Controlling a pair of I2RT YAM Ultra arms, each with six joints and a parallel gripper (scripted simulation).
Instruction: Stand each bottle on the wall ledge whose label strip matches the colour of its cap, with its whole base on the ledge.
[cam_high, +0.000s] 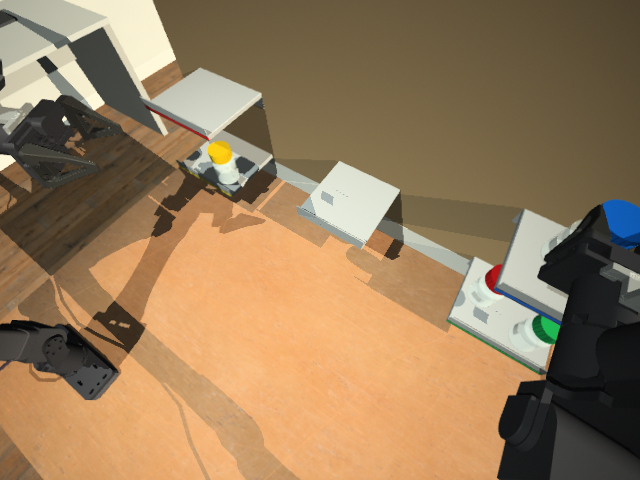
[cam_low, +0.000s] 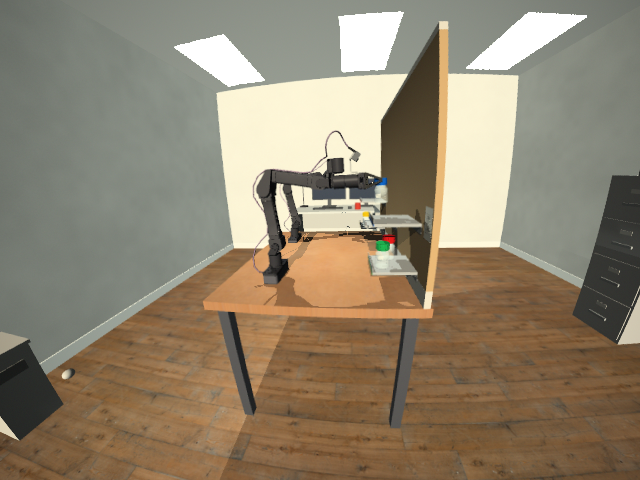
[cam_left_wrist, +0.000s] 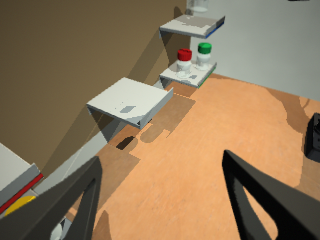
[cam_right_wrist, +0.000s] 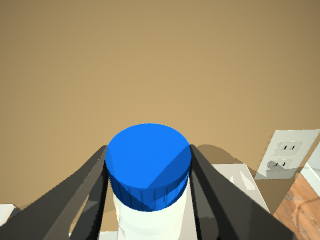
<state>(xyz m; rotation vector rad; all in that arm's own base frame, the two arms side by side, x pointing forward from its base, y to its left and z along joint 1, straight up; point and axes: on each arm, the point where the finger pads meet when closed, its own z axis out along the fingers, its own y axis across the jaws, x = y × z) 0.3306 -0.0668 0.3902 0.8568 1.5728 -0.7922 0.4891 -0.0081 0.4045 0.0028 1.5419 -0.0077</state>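
Now: right hand 1 cm short of the blue-capped bottle and 5 cm above it. The rest, counted from my right hand: green-capped bottle (1 cm behind, 10 cm to the right, 30 cm below); then red-capped bottle (5 cm ahead, 30 cm below); then brown wall (18 cm ahead, 32 cm to the left).
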